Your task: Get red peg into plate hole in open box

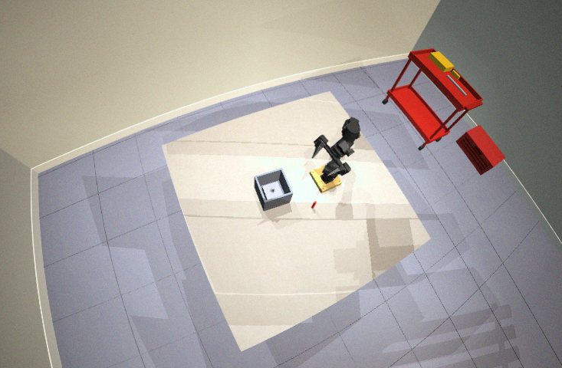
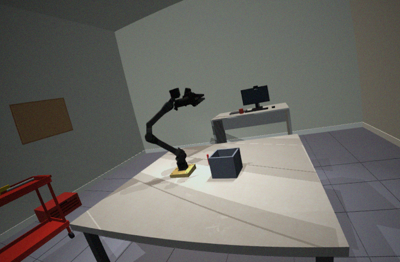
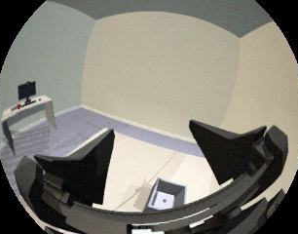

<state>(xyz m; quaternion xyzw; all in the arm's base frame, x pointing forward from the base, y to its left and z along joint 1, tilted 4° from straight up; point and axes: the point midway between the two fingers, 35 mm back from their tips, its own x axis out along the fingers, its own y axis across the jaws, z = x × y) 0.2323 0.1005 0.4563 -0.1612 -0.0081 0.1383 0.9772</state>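
Right now the red peg is 80 mm behind my gripper tip, 20 mm to the left of it and 460 mm below it. Round my gripper tip: pale plate 90 mm ahead, 150 mm to the right, 460 mm below.
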